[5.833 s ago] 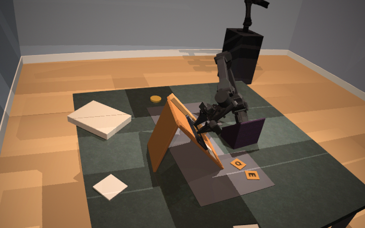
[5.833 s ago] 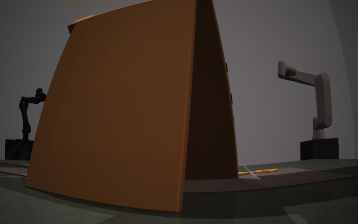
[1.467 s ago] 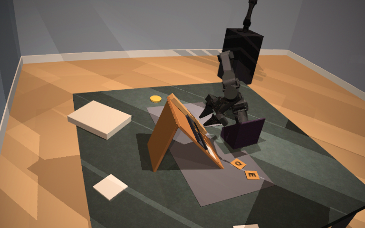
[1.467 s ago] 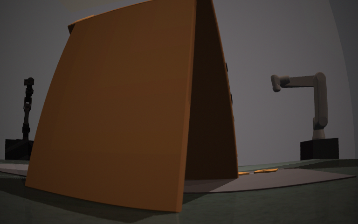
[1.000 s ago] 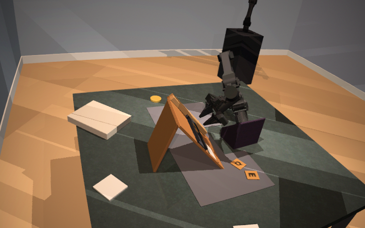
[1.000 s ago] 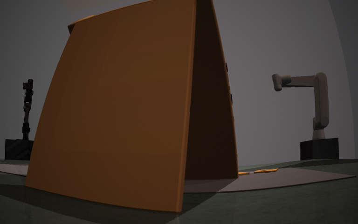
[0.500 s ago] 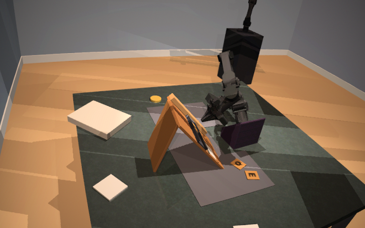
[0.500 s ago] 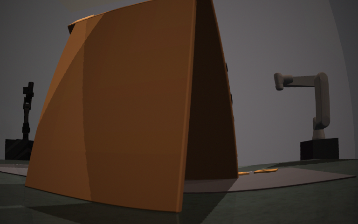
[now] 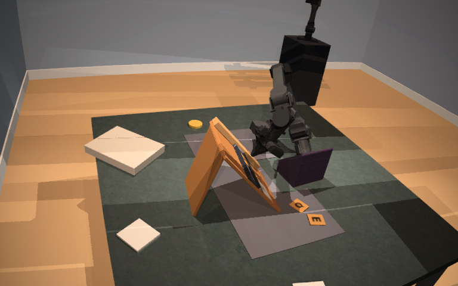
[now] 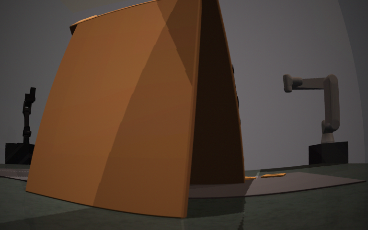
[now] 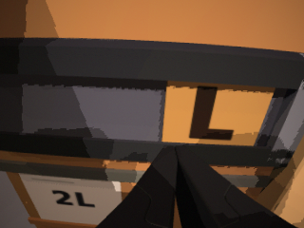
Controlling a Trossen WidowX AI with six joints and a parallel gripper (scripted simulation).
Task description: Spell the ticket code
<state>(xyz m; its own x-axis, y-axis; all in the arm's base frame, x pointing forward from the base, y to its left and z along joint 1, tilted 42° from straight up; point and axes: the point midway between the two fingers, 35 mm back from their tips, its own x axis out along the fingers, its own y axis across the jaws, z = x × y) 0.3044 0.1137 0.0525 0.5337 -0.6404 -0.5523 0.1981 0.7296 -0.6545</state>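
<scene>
Now: the orange tile marked 2 25 cm to the right of my gripper tip, 17 cm below it and 4 cm behind it. Also, from my gripper tip: white ticket (10 cm below, 8 cm to the left, 2 cm behind); then cream box (41 cm to the right, 37 cm ahead, 16 cm below); then grey mat (18 cm below, 12 cm behind, 6 cm to the right).
</scene>
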